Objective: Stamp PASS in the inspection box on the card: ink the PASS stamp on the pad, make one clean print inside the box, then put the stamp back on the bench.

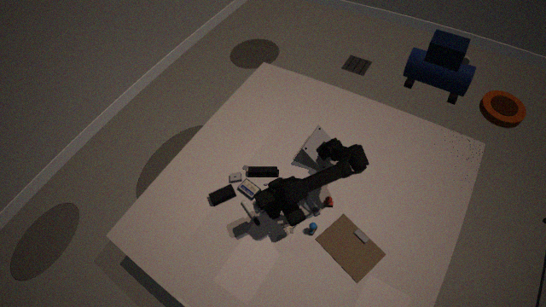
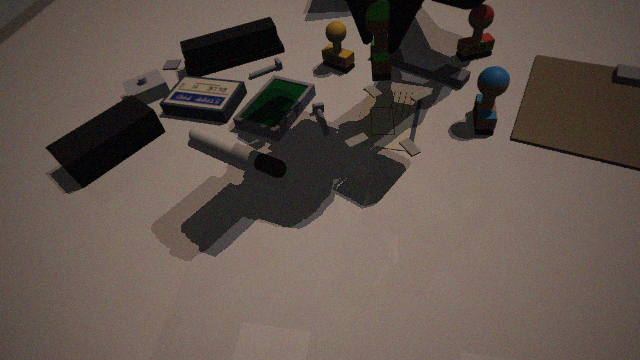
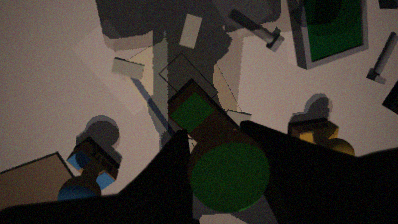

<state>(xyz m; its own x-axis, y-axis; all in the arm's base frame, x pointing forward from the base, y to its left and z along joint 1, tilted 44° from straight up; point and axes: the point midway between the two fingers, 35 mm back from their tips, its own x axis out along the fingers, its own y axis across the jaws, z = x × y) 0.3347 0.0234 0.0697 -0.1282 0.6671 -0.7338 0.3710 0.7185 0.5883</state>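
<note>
The cream card lies 1 cm behind my gripper tip, 1 cm to the left of it and 10 cm below it. Round my gripper tip: blue-topped stamp (2 cm behind, 11 cm to the left, 7 cm below); green-topped stamp (right at my gripper tip); grey bar (11 cm behind, 3 cm to the left, 9 cm below).
</note>
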